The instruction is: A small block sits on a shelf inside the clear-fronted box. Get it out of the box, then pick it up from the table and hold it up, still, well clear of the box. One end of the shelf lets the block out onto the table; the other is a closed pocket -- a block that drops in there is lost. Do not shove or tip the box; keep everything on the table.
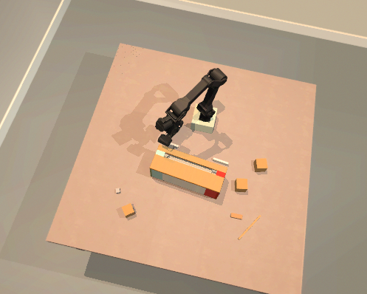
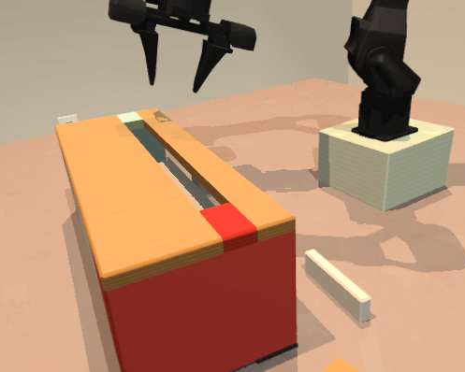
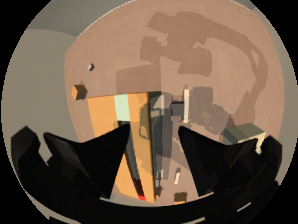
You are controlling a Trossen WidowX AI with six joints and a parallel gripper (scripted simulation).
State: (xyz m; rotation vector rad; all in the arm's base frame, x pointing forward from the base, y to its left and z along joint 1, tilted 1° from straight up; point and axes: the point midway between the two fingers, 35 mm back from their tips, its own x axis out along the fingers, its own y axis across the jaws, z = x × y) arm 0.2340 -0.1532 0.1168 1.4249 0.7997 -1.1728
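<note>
Right now the grey block is 15 cm below my gripper tip, 3 cm behind it and 1 cm to the left of it. Round my gripper tip: thin stick: 53 cm to the left, 30 cm ahead, 16 cm below; then flat orange piece: 45 cm to the left, 26 cm ahead, 16 cm below; then box: 15 cm to the left, 10 cm below, 6 cm ahead.
</note>
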